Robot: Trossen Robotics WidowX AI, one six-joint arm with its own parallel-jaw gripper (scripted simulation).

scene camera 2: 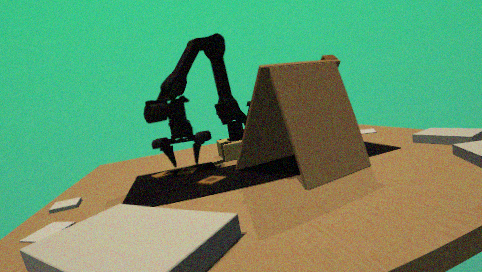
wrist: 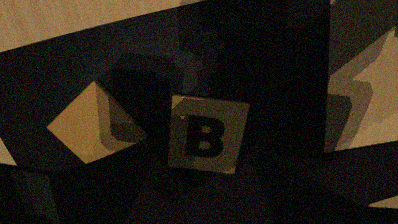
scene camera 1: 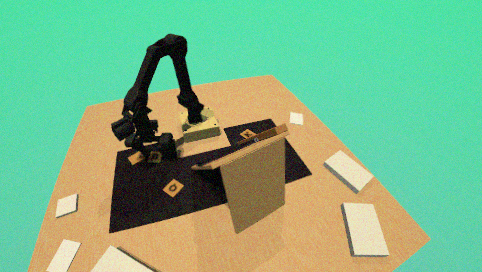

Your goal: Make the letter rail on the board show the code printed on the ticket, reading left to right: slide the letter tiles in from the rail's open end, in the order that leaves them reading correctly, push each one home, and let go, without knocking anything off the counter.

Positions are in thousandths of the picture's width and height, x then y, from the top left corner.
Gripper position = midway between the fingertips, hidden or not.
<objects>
The gripper shows in scene camera 2 (387,608), in the wrist view (519,672) and in scene camera 1 (321,568).
</objects>
